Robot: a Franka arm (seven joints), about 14 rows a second.
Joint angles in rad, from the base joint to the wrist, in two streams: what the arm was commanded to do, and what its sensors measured. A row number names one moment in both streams.
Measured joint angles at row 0:
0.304 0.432 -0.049 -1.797 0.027 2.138 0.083
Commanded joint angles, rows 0 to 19:
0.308 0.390 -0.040 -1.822 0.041 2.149 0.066
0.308 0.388 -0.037 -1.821 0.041 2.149 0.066
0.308 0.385 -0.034 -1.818 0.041 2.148 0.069
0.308 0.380 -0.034 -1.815 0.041 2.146 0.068
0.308 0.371 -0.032 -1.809 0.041 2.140 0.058
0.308 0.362 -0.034 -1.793 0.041 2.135 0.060
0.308 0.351 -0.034 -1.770 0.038 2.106 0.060
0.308 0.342 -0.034 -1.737 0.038 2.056 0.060
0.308 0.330 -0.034 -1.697 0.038 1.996 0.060
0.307 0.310 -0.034 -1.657 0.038 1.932 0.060
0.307 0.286 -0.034 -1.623 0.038 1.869 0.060
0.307 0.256 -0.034 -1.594 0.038 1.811 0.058
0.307 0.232 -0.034 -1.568 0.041 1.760 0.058
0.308 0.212 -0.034 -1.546 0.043 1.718 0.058
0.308 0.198 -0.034 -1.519 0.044 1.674 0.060
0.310 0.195 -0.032 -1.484 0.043 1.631 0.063
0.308 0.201 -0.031 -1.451 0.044 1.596 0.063
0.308 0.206 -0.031 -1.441 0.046 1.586 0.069
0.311 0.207 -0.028 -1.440 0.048 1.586 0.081
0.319 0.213 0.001 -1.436 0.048 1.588 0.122
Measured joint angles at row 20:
0.305 0.183 -0.027 -1.479 0.029 1.608 0.083
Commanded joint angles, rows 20 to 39:
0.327 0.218 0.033 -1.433 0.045 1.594 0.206
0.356 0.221 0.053 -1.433 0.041 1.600 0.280
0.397 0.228 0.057 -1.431 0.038 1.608 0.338
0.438 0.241 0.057 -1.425 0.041 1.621 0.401
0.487 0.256 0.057 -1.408 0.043 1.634 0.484
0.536 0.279 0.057 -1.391 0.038 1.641 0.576
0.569 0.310 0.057 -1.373 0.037 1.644 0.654
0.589 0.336 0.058 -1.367 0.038 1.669 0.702
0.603 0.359 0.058 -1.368 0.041 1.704 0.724
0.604 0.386 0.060 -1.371 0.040 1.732 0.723
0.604 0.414 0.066 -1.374 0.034 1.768 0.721
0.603 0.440 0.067 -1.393 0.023 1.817 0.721
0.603 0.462 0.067 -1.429 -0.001 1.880 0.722
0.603 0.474 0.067 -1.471 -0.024 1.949 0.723
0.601 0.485 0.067 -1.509 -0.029 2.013 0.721
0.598 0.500 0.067 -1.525 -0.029 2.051 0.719
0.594 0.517 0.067 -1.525 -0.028 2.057 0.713
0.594 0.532 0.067 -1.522 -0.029 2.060 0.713
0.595 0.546 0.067 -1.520 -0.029 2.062 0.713
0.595 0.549 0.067 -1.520 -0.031 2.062 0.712
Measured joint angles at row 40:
0.599 0.550 0.061 -1.525 -0.014 2.056 0.704
